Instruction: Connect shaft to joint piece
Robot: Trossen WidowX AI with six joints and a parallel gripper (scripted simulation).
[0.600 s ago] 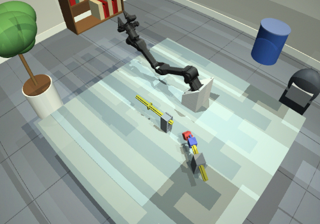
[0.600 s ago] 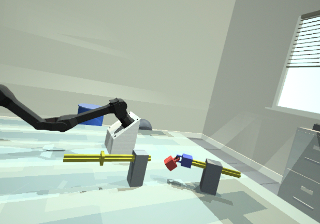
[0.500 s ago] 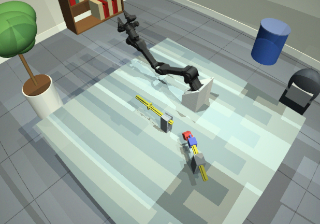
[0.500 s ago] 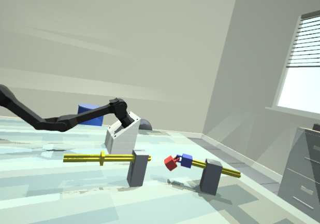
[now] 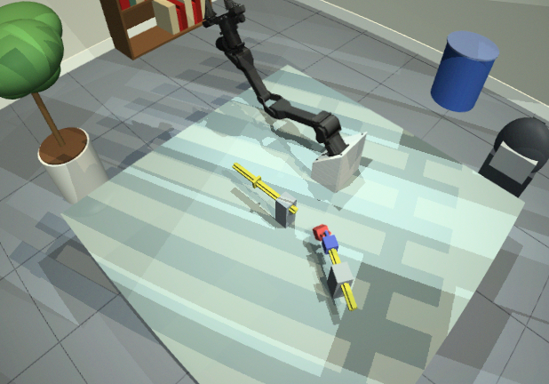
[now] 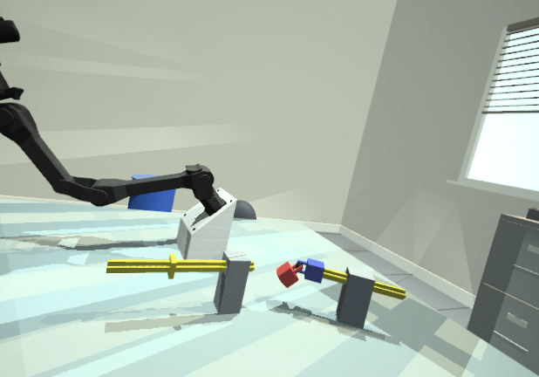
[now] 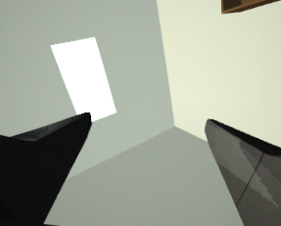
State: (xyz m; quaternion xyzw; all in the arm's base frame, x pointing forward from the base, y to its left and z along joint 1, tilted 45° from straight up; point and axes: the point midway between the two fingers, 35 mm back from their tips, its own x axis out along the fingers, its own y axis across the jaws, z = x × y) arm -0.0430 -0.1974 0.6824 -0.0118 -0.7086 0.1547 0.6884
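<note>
My gripper tip is now 770 mm to the right of the red joint piece, 460 mm above it and 320 mm short of it.
</note>
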